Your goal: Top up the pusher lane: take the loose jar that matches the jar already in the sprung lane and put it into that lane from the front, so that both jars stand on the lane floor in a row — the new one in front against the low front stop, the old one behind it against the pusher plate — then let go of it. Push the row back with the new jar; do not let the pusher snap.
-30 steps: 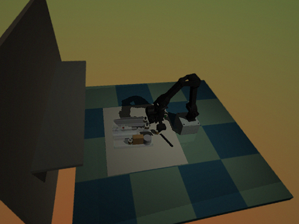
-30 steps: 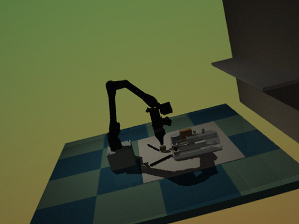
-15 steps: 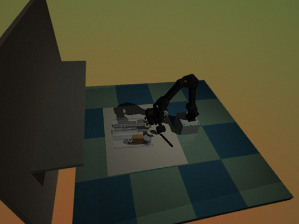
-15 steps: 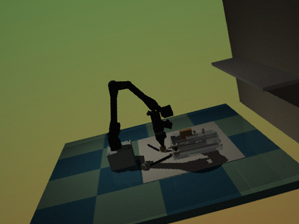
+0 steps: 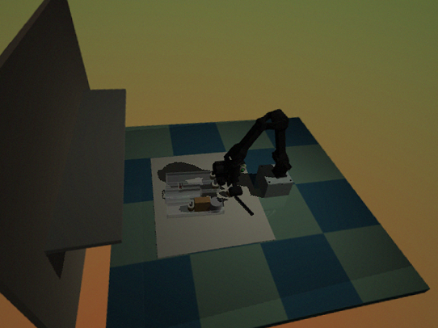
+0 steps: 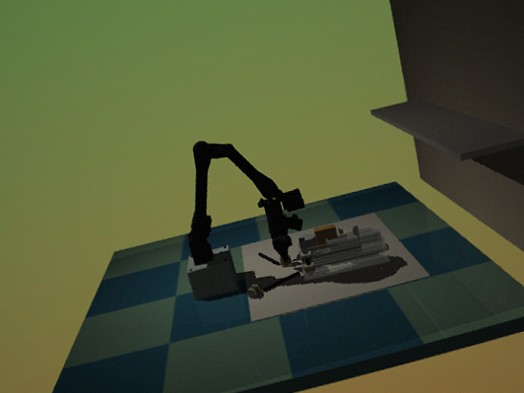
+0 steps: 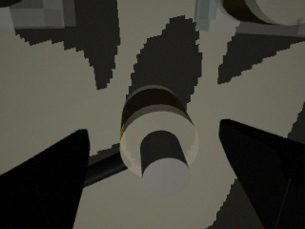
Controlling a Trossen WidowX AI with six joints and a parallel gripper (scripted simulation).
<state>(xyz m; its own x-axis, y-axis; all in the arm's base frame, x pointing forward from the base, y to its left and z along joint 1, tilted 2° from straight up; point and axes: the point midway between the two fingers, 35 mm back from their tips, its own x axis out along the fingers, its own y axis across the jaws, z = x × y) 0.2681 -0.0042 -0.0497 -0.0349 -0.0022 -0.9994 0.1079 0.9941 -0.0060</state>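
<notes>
Now: the clear lane rack 21 cm ahead of my gripper tip, 6 cm to the right of it and 1 cm below it. From my gripper tip the other things lie so: wall shelf: 57 cm ahead, 8 cm to the right, 34 cm above; then brown box: 17 cm ahead, 5 cm to the left, 1 cm above.
</notes>
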